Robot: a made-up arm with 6 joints. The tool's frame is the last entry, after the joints. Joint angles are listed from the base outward. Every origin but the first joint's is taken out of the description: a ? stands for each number. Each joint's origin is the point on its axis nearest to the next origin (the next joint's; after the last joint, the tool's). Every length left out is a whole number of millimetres.
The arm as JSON. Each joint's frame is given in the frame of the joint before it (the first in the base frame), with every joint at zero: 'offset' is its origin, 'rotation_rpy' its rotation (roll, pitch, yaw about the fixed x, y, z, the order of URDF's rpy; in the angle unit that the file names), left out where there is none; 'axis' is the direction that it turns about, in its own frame. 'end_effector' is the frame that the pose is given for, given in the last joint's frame.
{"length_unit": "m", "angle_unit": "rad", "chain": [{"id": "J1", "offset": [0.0, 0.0, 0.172], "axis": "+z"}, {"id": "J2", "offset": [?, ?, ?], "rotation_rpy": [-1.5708, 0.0, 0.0], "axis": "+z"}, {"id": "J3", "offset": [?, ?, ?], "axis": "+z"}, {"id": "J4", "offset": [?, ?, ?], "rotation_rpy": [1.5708, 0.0, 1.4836], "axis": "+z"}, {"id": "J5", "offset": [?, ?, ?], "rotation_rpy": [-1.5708, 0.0, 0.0], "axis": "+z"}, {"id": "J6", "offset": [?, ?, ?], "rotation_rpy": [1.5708, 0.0, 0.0], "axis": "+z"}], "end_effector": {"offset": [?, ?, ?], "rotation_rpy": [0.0, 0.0, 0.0]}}
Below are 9 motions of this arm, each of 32 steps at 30 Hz.
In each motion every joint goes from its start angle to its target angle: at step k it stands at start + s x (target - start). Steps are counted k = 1, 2, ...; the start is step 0. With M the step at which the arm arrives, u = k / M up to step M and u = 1 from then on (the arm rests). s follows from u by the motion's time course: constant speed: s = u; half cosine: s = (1 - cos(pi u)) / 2; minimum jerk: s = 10 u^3 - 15 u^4 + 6 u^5.
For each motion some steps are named. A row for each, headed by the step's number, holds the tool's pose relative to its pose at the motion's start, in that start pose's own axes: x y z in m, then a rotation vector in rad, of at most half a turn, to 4 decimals.
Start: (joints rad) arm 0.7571 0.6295 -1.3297 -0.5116 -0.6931 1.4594
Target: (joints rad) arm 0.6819 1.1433 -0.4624 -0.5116 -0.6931 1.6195
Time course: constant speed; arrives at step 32
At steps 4, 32:
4: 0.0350 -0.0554 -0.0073 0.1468 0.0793 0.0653
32: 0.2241 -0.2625 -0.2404 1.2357 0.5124 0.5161

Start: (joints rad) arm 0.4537 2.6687 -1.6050 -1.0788 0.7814 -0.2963
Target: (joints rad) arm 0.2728 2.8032 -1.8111 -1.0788 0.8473 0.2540
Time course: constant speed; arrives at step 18
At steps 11, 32:
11: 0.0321 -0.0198 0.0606 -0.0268 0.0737 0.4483
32: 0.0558 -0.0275 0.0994 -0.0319 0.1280 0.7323

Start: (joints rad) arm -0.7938 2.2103 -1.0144 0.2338 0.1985 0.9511
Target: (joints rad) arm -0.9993 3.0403 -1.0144 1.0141 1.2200 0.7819
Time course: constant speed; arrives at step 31
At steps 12, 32:
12: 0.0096 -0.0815 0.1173 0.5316 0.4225 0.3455
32: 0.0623 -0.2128 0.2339 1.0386 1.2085 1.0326

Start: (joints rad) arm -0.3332 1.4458 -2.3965 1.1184 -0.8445 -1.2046
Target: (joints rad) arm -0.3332 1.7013 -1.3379 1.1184 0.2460 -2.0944
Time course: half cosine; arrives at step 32
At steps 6, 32:
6: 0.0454 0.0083 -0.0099 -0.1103 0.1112 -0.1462
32: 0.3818 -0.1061 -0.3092 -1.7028 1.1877 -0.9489

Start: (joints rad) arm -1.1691 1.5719 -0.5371 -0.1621 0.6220 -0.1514
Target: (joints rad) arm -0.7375 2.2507 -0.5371 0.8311 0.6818 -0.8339
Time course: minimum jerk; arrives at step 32
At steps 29, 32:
29: -0.0472 0.1580 0.1609 -0.5524 0.5234 -0.1612
32: -0.0470 0.1592 0.1621 -0.5544 0.5264 -0.1608

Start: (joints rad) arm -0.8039 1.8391 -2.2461 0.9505 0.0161 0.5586
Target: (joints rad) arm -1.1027 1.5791 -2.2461 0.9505 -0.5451 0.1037
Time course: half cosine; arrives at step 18
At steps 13, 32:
13: -0.1057 0.1495 -0.0998 -0.3546 -0.6730 -0.4823
32: -0.1168 0.1800 -0.1294 -0.4099 -0.8322 -0.5779

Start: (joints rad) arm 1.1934 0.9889 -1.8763 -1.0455 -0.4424 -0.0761
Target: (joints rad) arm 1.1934 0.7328 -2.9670 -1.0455 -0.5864 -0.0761
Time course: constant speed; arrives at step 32
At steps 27, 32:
27: -0.2616 -0.2920 -0.2141 0.9162 -0.6134 -0.4771
32: -0.3061 -0.3109 -0.2869 1.0818 -0.7222 -0.5786

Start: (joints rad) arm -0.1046 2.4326 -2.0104 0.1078 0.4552 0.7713
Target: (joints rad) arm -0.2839 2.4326 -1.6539 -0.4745 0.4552 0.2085
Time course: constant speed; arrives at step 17
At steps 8, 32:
8: -0.0124 -0.0818 0.0147 0.2397 0.0355 -0.4463
32: -0.0171 -0.1724 0.0161 0.4544 0.2046 -0.9485

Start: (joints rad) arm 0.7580 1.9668 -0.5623 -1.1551 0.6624 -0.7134
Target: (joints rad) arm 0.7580 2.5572 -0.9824 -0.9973 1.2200 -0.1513
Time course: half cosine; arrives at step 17
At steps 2, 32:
2: -0.0006 -0.0049 0.0037 -0.0194 0.0113 0.0199
32: -0.0541 -0.1093 0.1364 -0.4710 0.4915 0.5115

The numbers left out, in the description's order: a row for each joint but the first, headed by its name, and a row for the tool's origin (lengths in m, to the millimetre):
J2: 0.0 0.0 0.0
J3: -0.408 -0.056 0.0
J4: 0.274 -0.048 0.0
J5: 0.0 0.0 0.0
J6: 0.0 -0.065 0.0
tool: 0.0 0.0 0.0

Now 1 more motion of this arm.
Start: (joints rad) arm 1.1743 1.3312 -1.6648 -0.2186 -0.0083 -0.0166
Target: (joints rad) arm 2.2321 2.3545 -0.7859 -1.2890 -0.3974 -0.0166
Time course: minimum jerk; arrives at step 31
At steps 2, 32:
2: 0.0016 0.0011 0.0011 -0.0034 0.0030 -0.0015
32: 0.4612 0.4714 -0.3539 -2.2943 0.3588 -0.7942

